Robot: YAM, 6 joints.
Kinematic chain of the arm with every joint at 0, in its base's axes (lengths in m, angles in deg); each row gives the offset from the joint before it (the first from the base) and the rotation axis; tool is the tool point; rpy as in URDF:
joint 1: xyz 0 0 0.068 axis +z
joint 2: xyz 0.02 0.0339 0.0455 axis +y
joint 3: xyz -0.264 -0.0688 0 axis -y
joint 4: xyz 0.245 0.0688 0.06 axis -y
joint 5: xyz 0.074 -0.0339 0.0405 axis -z
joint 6: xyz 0.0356 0 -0.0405 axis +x
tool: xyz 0 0 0 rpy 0 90 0
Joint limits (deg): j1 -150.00..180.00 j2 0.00..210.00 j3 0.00..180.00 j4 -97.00..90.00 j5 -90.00..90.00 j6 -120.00..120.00
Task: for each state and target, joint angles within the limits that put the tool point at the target. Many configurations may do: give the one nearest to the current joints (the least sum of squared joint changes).
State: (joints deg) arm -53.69 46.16 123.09 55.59 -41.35 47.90
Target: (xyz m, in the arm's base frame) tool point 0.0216 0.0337 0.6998
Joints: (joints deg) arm -78.94 71.04 132.64 44.62 -50.99 47.90
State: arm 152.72 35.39 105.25 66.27 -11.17 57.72
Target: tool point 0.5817 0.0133 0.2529
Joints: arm 180.00 9.07 153.41 33.67 21.94 57.72
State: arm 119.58 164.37 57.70 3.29 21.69 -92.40
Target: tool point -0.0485 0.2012 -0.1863
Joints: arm 107.46 169.00 56.65 3.20 23.37 -92.40
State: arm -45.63 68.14 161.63 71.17 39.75 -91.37
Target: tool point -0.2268 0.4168 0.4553
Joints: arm -63.74 40.76 165.92 52.84 32.21 -91.37
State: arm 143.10 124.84 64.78 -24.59 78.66 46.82
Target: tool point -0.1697 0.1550 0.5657
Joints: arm 146.33 77.95 107.22 -13.58 78.80 46.82
